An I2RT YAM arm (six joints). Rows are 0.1 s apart.
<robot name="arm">
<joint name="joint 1" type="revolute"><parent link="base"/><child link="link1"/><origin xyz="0 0 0.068"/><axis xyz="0 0 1"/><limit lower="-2.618" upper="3.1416"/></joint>
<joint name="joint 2" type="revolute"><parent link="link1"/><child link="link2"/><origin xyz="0.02 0.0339 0.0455"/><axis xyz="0 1 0"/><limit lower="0" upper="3.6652"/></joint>
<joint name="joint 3" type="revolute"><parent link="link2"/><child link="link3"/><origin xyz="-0.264 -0.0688 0"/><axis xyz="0 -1 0"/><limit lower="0" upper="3.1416"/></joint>
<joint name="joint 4" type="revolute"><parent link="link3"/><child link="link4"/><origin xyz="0.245 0.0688 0.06"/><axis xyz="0 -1 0"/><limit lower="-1.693" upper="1.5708"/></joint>
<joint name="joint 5" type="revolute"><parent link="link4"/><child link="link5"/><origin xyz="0.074 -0.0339 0.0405"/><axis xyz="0 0 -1"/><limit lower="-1.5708" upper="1.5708"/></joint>
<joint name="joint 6" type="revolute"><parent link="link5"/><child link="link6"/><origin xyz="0.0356 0 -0.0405"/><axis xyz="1 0 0"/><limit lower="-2.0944" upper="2.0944"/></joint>
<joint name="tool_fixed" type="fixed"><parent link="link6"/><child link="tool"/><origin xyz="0 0 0" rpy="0 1.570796 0"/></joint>
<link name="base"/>
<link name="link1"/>
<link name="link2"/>
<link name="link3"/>
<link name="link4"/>
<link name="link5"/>
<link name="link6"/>
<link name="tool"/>
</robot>
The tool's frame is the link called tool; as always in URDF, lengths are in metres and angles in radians.
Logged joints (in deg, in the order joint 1, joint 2, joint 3, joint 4, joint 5, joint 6), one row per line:
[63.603 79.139 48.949 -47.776 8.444 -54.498]
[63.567 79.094 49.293 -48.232 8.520 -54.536]
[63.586 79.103 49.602 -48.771 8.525 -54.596]
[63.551 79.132 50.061 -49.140 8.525 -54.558]
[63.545 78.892 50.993 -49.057 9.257 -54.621]
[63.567 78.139 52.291 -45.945 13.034 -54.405]
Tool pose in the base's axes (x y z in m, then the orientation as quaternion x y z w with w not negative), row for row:
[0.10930 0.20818 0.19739 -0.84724 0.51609 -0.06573 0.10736]
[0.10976 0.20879 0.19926 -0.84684 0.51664 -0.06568 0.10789]
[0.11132 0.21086 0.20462 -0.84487 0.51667 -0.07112 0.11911]
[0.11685 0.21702 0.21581 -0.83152 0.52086 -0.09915 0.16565]
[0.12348 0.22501 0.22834 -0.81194 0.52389 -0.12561 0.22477]
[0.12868 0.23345 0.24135 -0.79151 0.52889 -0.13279 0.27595]
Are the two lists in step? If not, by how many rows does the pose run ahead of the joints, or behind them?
The pose runs 2 rows ahead of the joints: the pose in row i belongs to the joints in row i + 2.
